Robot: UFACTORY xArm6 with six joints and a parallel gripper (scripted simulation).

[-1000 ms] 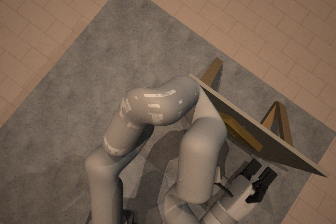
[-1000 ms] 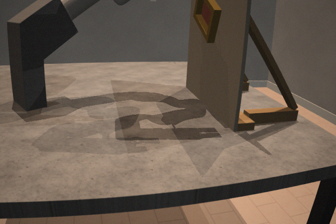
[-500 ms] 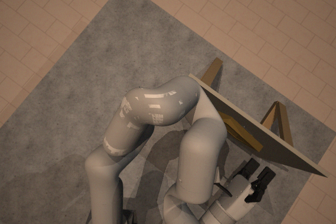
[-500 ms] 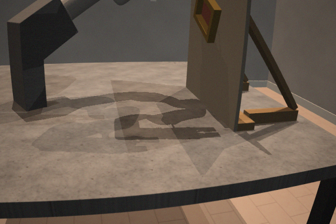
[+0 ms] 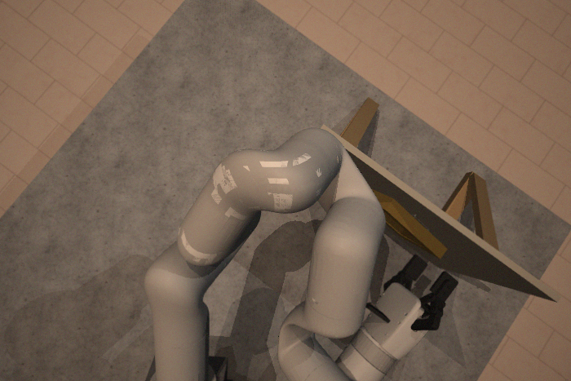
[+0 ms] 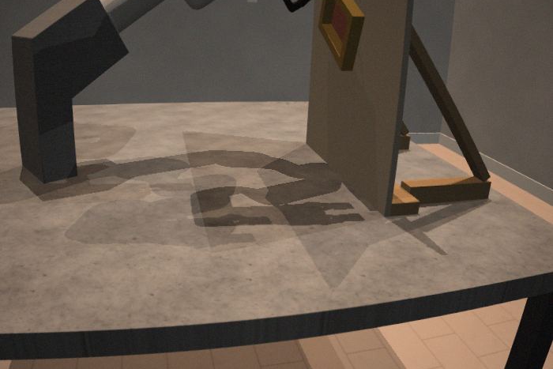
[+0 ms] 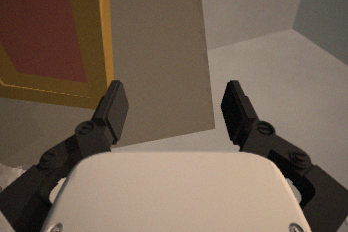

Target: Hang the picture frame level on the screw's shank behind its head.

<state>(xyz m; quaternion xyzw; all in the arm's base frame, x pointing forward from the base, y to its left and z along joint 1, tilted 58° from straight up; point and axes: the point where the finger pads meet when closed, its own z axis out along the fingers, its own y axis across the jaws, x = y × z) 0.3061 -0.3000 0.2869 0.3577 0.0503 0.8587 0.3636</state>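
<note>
Now: hand 10 cm above the picture frame, 9 cm to the right of it and 2 cm short of it. From my hand the other things lie so: wall panel: 20 cm below, 9 cm to the left, 4 cm ahead.
</note>
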